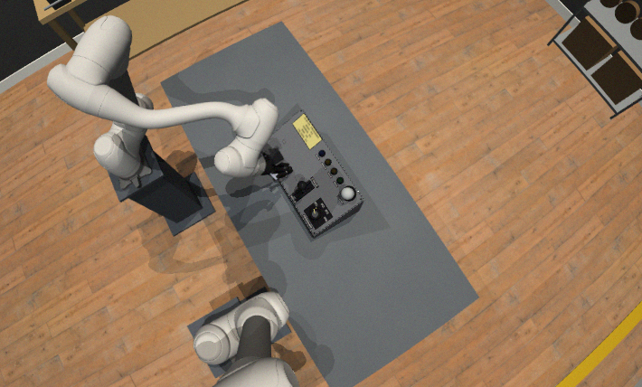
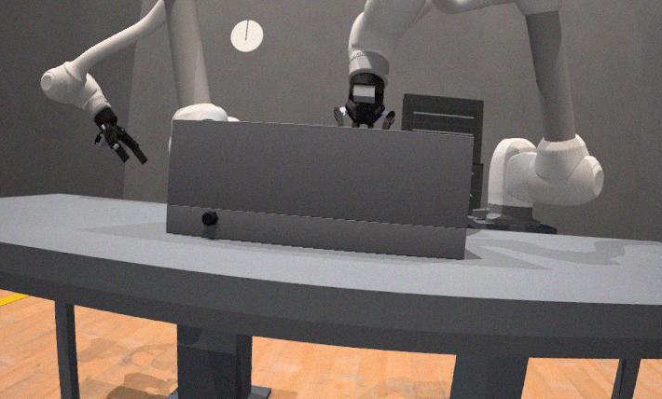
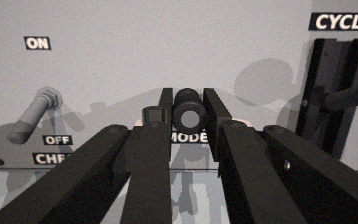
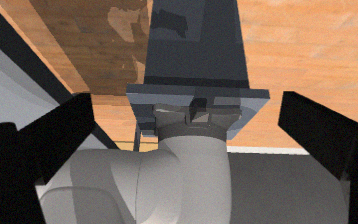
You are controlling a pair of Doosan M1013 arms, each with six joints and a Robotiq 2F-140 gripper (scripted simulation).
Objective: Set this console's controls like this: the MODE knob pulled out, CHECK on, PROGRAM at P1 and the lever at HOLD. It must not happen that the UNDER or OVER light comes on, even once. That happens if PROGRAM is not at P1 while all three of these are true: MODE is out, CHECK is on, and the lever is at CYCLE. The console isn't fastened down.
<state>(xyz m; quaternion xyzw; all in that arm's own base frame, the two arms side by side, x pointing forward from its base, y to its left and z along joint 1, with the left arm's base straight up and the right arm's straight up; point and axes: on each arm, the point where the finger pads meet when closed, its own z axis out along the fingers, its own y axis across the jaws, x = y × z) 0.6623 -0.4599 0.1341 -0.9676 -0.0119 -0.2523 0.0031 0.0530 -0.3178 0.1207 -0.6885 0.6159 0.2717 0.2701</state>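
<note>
My left gripper is now 3 cm above the mode knob and 1 cm short of it. Round my left hand: black lever 12 cm to the right, 1 cm ahead; then check toggle 12 cm to the left, 2 cm below, 1 cm ahead.
</note>
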